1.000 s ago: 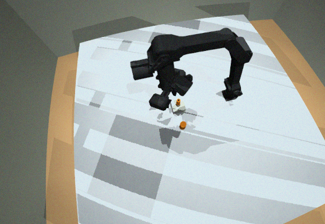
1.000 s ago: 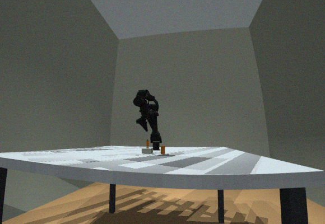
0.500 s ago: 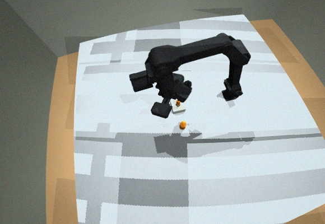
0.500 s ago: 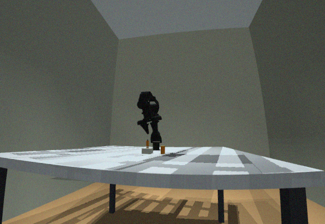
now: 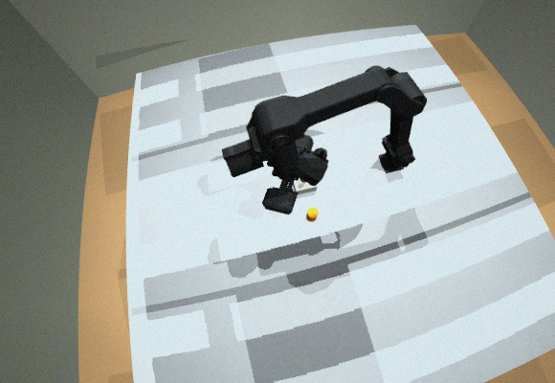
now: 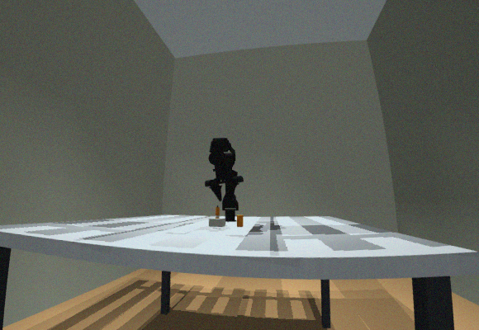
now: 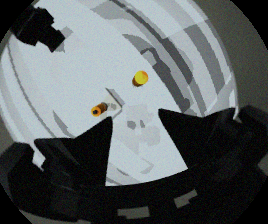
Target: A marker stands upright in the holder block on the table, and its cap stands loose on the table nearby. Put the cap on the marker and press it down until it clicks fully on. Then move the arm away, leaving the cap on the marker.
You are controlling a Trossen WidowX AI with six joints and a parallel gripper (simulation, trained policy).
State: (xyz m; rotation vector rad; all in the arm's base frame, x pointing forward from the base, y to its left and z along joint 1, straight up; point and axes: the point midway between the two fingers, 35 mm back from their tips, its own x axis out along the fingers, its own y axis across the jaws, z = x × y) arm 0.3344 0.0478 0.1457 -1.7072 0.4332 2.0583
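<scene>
The orange-yellow cap lies 90 mm below my gripper tip, 60 mm to the left of it and 40 mm behind it. Round my gripper tip: orange marker 50 mm to the right, 40 mm below, 40 mm behind; holder block 100 mm below, 50 mm to the right, 40 mm behind.
</scene>
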